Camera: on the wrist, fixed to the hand. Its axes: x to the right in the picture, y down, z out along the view.
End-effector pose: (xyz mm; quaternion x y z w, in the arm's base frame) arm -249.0 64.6 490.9 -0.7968 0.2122 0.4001 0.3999
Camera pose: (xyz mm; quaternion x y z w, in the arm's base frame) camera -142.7 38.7 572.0 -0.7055 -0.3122 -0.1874 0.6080
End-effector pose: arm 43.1 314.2 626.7 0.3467 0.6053 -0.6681 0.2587
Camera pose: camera -11.4 425.0 684.1 0.0546 -0.6182 0.6384 0.4552
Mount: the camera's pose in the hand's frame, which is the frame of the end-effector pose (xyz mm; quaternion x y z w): -2.3 -92.6 -99.8 0.1171 0.1777 -0.7167 0.6641
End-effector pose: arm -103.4 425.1 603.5 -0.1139 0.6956 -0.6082 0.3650
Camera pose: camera -192.7 480.9 689.8 0.4234 -0.3740 0.7672 0.3038
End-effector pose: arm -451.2 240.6 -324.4 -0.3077 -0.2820 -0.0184 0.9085
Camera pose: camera -422.3 108.4 -339.8 0.1074 -0.2485 -0.6850 0.6763
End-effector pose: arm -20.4 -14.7 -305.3 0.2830 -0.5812 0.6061 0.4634
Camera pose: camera 82.5 71.5 -282.8 0.5511 -0.0298 0.1887 0.8123
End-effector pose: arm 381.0 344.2 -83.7 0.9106 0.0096 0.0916 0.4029
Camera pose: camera 366.5 479.6 -86.5 0.6288 0.7413 -0.0672 0.2249
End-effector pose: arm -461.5 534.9 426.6 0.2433 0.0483 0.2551 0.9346
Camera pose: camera -442.9 507.1 294.6 0.1911 0.4024 -0.4628 0.7664
